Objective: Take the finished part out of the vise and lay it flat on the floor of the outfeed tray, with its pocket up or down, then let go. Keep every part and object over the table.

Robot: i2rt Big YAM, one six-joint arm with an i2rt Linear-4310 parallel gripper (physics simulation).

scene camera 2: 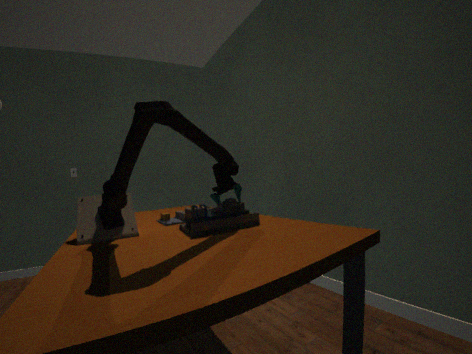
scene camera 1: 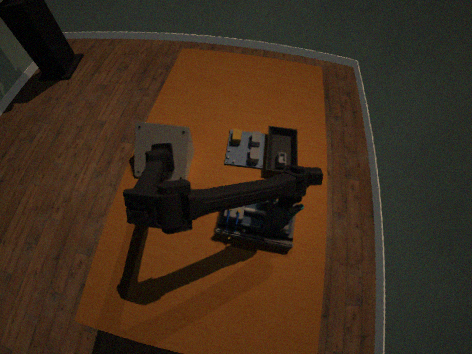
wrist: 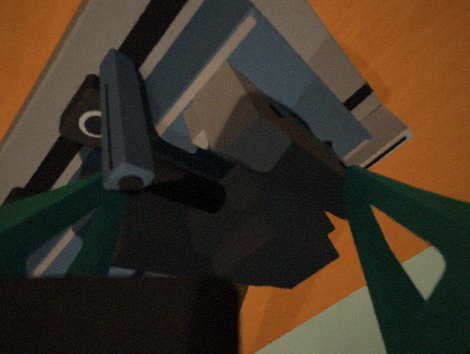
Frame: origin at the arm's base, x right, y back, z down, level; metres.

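Seen in the pictures: gripper, between the fingertips: (scene camera 1: 281,210) (wrist: 235,178); arm's base, origin of its link: (scene camera 2: 111,217) (scene camera 1: 163,157).
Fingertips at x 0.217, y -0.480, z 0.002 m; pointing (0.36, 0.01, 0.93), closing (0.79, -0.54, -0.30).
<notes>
Offsets run from my fingertips to a thing's top centre. "*": to the spot under its first point.
The vise @[dz -0.017, dx +0.012, dy +0.082 m] (scene camera 1: 252,243) (scene camera 2: 220,228) (wrist: 300,30) stands on the table, with a pale base, a blue bed and a blue bar-like handle @[* dz +0.007, dx -0.049, dy -0.007 m] (wrist: 126,120). A grey-tan block @[* dz +0.009, dx -0.023, dy -0.026 m] (wrist: 215,100) shows in the middle of the vise. Dark, shadowed shapes lie beside it, and I cannot tell surely which is the finished part. My gripper (scene camera 1: 289,212) (scene camera 2: 229,201) (wrist: 235,178) is open and empty, its green fingers spread low over the vise, one close to the handle in the wrist view. The dark outfeed tray @[* dz +0.041, dx -0.327, dy -0.102 m] (scene camera 1: 296,145) lies beyond the vise, with a small pale object @[dz +0.035, dx -0.255, dy -0.028 m] (scene camera 1: 281,159) in it.
A blue-grey plate @[dz +0.074, dx -0.324, dy +0.131 m] (scene camera 1: 241,155) with a yellow block @[dz +0.038, dx -0.374, dy +0.173 m] (scene camera 1: 236,136) and grey blocks lies beside the tray. A pale panel (scene camera 1: 177,137) (scene camera 2: 90,215) stands by the arm's base. The arm reaches over the near end of the tray. A pale green surface (wrist: 320,325) shows at lower right in the wrist view.
</notes>
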